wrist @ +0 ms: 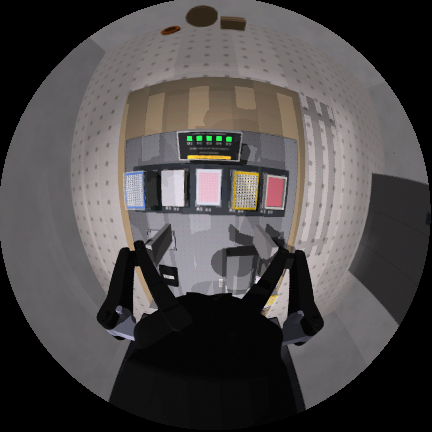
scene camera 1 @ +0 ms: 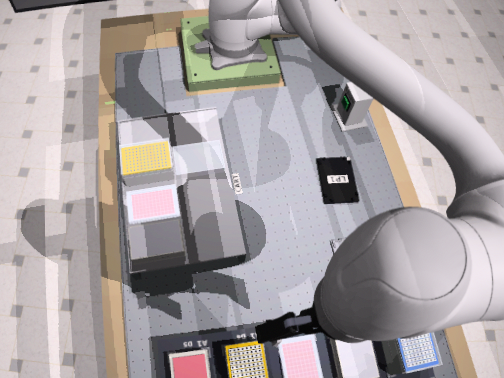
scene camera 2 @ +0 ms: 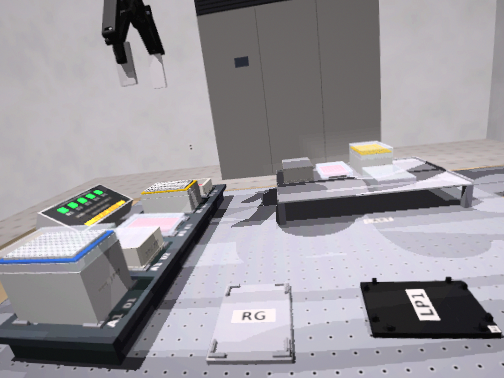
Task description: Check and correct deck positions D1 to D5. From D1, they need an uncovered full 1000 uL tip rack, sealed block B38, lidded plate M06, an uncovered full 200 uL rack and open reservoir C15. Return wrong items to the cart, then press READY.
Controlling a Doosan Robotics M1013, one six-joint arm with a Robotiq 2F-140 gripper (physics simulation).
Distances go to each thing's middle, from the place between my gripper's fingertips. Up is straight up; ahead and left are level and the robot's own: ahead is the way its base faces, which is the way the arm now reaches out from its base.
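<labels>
My hand is far above the grey RG pad [scene camera 2: 254,323], a good way past it and far to the right of it. Counted from my hand, the small device with green screen [scene camera 1: 354,103] is 280 mm below, 410 mm to the left and 610 mm behind; the black LP1 pad [scene camera 2: 447,309] is far below, far to the left and far behind. Going by their middles, of the things named here the grey RG pad is the nearest to my hand and the small device with green screen the farthest from it.
</labels>
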